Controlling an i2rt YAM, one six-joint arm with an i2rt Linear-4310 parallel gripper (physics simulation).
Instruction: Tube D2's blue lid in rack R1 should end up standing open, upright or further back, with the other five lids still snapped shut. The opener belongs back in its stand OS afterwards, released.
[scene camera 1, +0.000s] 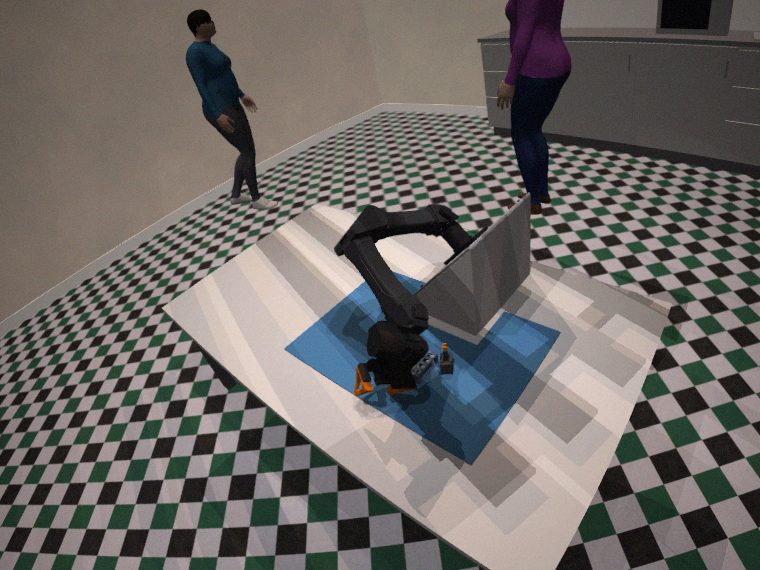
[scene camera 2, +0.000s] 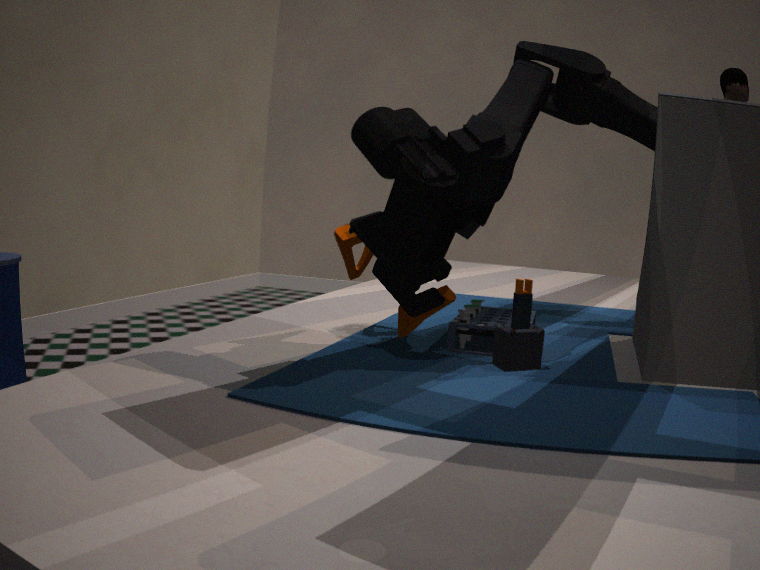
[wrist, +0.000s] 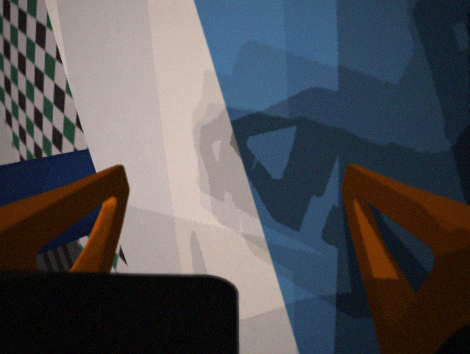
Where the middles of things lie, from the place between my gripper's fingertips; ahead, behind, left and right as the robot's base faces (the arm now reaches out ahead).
Labels:
The dark stand (scene camera 2: 522, 349) lies 19 cm behind my hand, 7 cm to the left of it and 1 cm below it. Round my hand: lid opener (scene camera 2: 522, 301) (19 cm behind, 7 cm to the left, 2 cm above).

